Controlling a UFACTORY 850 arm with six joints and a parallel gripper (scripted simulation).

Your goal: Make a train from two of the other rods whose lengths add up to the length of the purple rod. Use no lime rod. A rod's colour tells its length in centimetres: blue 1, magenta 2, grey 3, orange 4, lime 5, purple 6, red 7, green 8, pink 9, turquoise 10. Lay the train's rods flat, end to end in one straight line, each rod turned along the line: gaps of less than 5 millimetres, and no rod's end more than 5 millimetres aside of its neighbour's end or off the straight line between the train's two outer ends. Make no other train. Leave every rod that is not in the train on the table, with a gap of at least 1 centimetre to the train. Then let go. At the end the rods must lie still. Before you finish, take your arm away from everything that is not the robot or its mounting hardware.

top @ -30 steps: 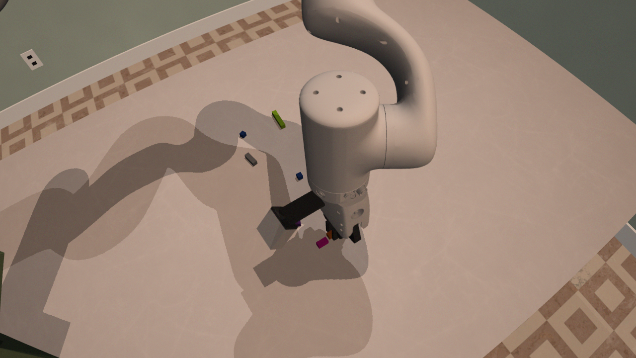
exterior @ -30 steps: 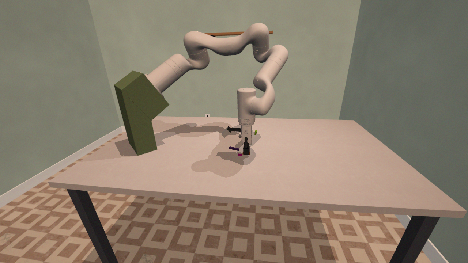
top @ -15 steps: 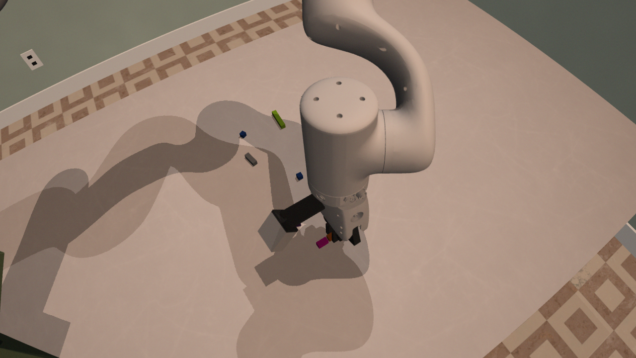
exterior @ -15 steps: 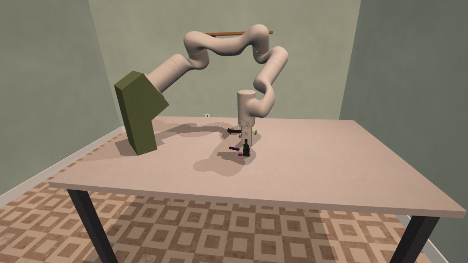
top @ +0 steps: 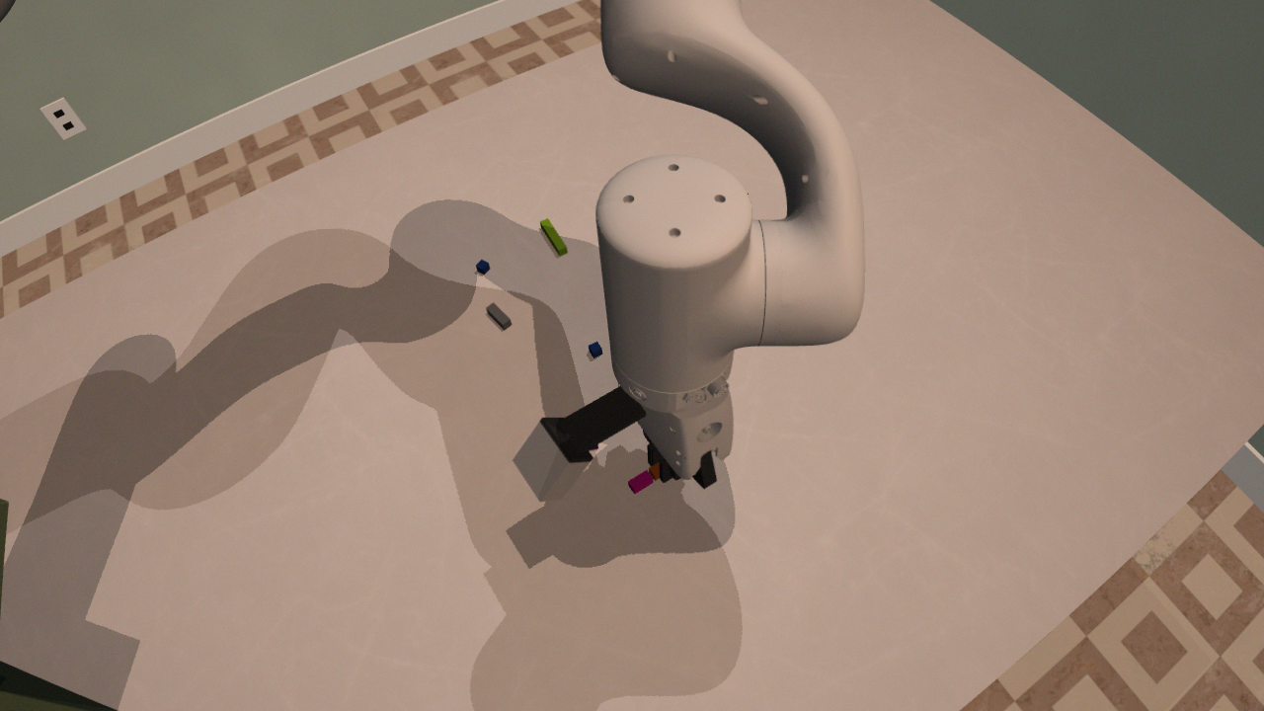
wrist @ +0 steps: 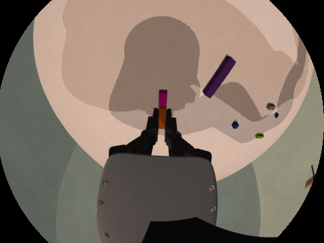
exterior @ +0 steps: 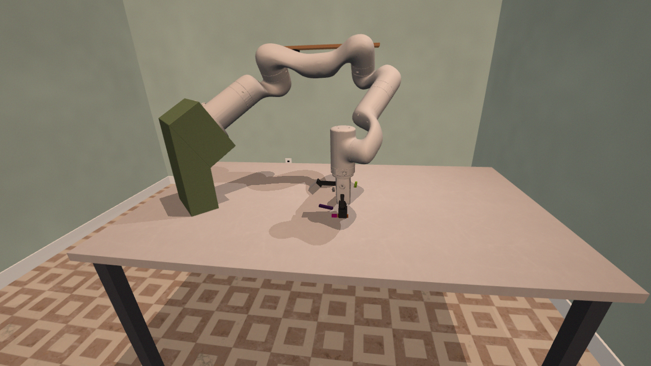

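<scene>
Right now my hand is 2 cm above the orange rod. The rest, counted from my hand: magenta rod (3 cm behind, 2 cm below, 1 cm to the right); then grey rod (20 cm to the left, 13 cm behind, 2 cm below); then purple rod (9 cm behind, 4 cm to the left, 2 cm below).
</scene>
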